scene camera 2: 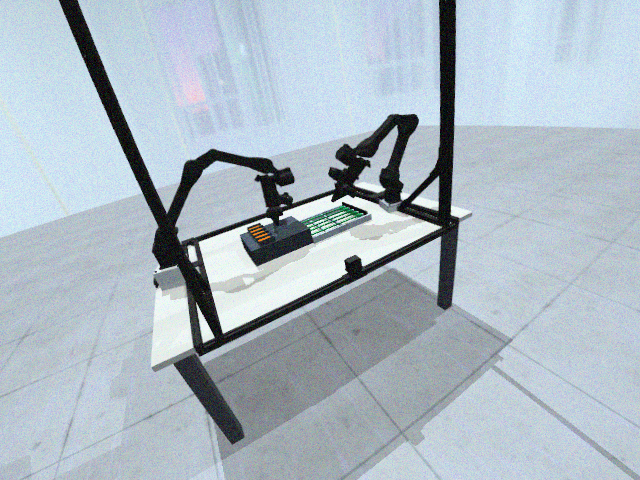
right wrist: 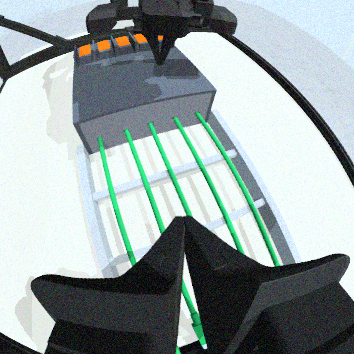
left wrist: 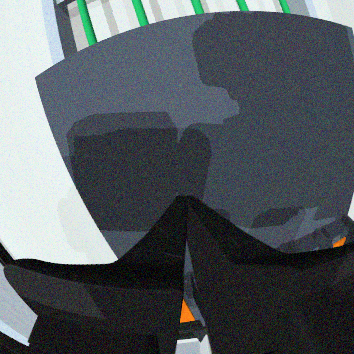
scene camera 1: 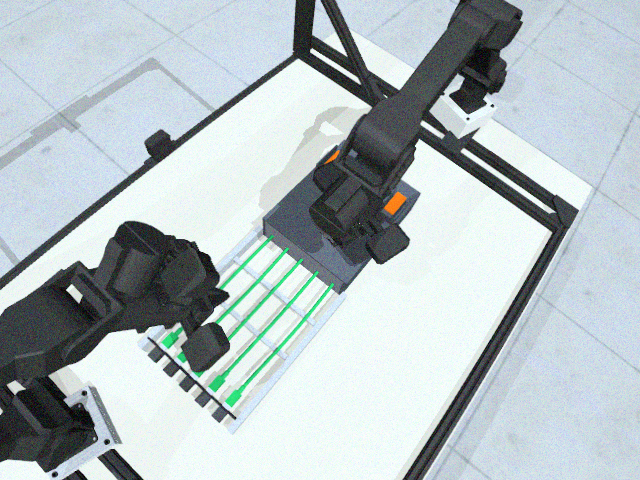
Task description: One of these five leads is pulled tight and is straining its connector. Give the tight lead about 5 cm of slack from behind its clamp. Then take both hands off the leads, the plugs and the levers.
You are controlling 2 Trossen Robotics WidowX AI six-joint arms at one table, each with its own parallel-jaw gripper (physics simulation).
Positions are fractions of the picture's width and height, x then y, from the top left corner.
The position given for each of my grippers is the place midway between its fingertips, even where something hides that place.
Note:
My right gripper (scene camera 1: 0.36, 0.62) is shut, holding nothing. I also see my left gripper (scene camera 1: 0.55, 0.48) and a rail (right wrist: 0.79, 0.67).
My left gripper also shows in the right wrist view (right wrist: 0.45, 0.18) and in the left wrist view (left wrist: 0.52, 0.57). My right gripper shows as well in the right wrist view (right wrist: 0.52, 0.63).

